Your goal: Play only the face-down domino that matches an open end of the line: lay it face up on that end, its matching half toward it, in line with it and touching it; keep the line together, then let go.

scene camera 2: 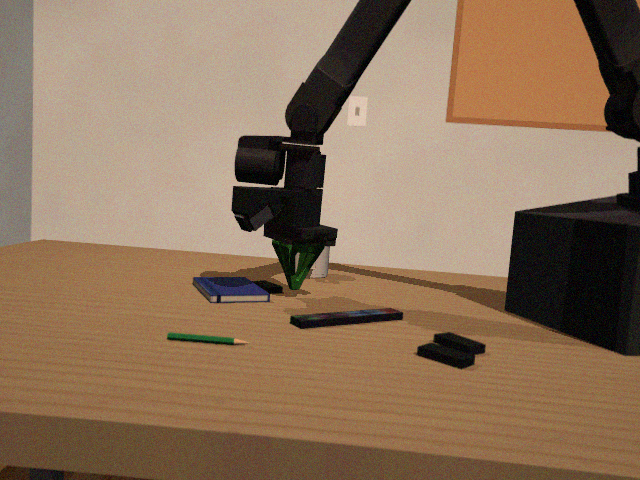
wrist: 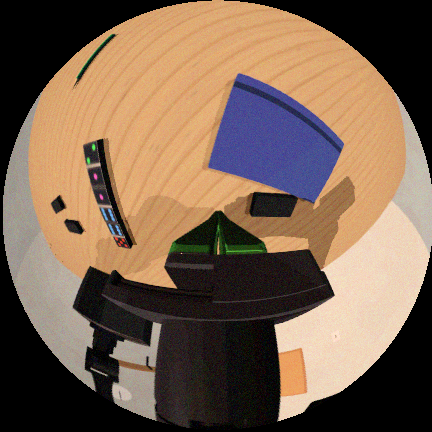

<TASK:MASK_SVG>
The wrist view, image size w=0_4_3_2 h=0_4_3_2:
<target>gripper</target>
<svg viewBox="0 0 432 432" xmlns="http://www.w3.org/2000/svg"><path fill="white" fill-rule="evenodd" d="M215 210L208 219L171 243L164 263L164 269L177 288L125 279L114 269L111 271L101 295L142 318L161 324L155 361L154 399L157 405L157 412L163 418L177 425L194 428L202 421L232 421L232 424L238 428L253 427L268 422L279 411L280 369L274 324L285 322L317 307L333 297L334 292L324 271L320 270L309 249L267 252L265 244L261 239L228 219L221 210Z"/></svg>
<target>black domino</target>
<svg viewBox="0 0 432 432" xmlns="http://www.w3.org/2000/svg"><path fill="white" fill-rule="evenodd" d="M249 213L251 216L290 217L298 198L295 195L286 193L253 191Z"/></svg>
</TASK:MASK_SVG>
